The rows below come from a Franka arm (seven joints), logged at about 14 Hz.
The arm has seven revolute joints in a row. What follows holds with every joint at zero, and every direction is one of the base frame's. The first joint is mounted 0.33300 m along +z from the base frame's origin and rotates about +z. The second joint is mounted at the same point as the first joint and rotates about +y. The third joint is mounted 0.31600 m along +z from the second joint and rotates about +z. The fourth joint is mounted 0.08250 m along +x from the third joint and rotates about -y. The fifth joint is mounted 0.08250 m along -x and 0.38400 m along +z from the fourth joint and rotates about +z. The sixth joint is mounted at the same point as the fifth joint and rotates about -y. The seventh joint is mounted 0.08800 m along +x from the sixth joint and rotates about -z. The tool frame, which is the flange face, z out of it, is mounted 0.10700 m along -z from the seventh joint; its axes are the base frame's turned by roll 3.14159, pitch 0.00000 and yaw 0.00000 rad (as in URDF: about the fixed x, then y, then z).
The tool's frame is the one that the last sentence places.
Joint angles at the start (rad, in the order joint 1, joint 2, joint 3, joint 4, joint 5, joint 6, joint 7):
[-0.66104 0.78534 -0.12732 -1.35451 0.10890 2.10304 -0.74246]
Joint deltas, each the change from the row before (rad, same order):
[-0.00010 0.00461 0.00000 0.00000 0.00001 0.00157 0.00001]
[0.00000 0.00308 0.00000 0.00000 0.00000 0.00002 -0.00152]
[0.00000 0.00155 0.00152 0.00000 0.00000 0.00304 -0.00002]
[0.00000 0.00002 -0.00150 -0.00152 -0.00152 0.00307 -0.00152]
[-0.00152 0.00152 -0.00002 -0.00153 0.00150 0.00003 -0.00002]
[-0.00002 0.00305 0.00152 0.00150 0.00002 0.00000 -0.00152]
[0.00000 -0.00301 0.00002 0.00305 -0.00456 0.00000 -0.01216]
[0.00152 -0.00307 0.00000 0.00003 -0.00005 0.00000 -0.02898]
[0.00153 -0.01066 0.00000 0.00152 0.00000 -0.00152 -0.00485]
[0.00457 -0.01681 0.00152 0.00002 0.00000 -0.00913 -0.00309]
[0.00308 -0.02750 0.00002 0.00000 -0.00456 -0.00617 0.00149]
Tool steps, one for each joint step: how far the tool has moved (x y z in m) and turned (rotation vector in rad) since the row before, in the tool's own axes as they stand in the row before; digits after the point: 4 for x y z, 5 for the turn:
[-0.0002 0.0000 0.0032 0.00153 -0.00266 0.00015]
[-0.0002 -0.0001 0.0023 0.00171 -0.00254 -0.00150]
[0.0007 -0.0005 0.0009 -0.00032 0.00154 -0.00111]
[-0.0007 0.0008 0.0004 -0.00293 -0.00039 -0.00107]
[-0.0011 0.0006 0.0018 0.00278 -0.00151 0.00243]
[0.0007 -0.0006 0.0016 0.00165 -0.00077 -0.00271]
[0.0007 0.0006 -0.0036 -0.00651 0.00213 -0.01481]
[0.0009 -0.0007 -0.0023 -0.00189 0.00245 -0.03054]
[0.0015 -0.0004 -0.0084 -0.00638 0.00854 -0.00654]
[0.0029 -0.0033 -0.0115 -0.00288 0.00757 -0.00883]
[0.0020 -0.0013 -0.0196 -0.01504 0.01471 -0.00399]

